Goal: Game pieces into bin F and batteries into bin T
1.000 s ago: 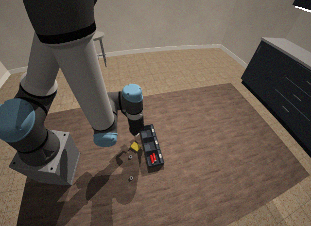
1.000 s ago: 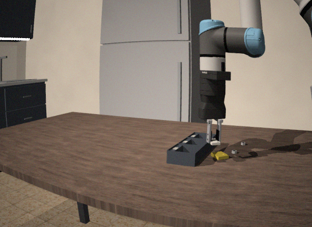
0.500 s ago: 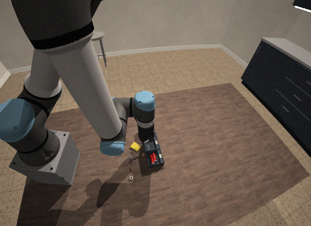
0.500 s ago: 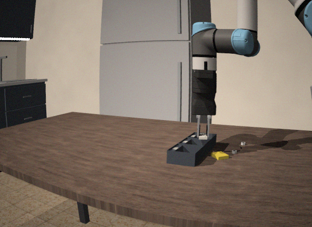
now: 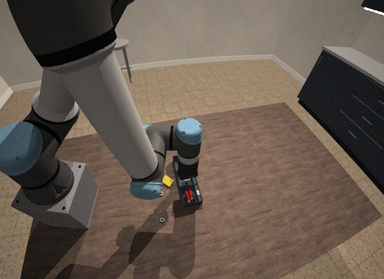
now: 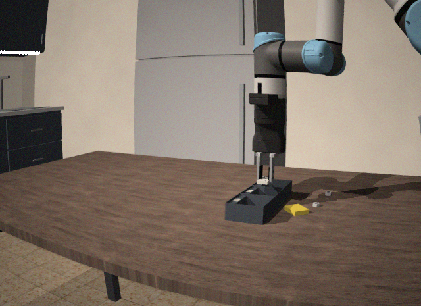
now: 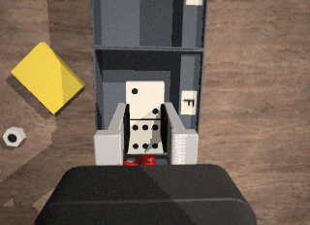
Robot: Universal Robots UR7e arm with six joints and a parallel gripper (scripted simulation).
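Now: the dark three-compartment bin 6 cm below my hand. From my hand the other things lie so: white domino 1 cm below; battery 8 cm to the right, 6 cm below, 2 cm behind; yellow block 8 cm behind, 7 cm below, 2 cm to the left.
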